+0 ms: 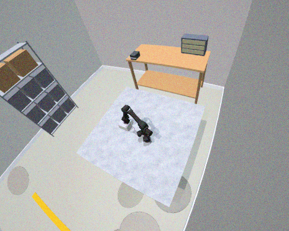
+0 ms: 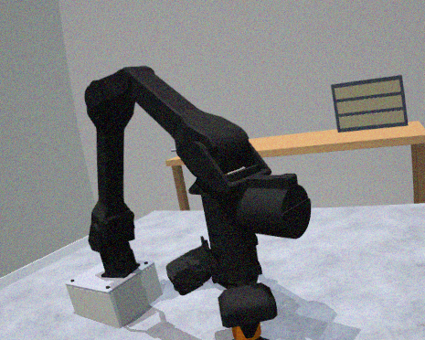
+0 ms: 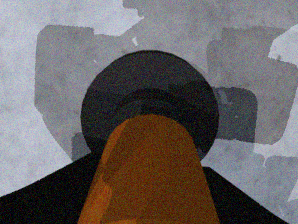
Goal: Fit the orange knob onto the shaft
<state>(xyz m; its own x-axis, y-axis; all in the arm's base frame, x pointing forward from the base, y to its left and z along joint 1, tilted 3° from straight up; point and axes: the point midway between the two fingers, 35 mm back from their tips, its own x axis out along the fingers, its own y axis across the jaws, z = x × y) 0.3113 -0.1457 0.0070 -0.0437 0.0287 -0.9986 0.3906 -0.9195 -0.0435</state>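
The orange knob is 2 cm above my gripper tip. From my gripper tip the other things lie so: round dark pedestal (4 cm below).
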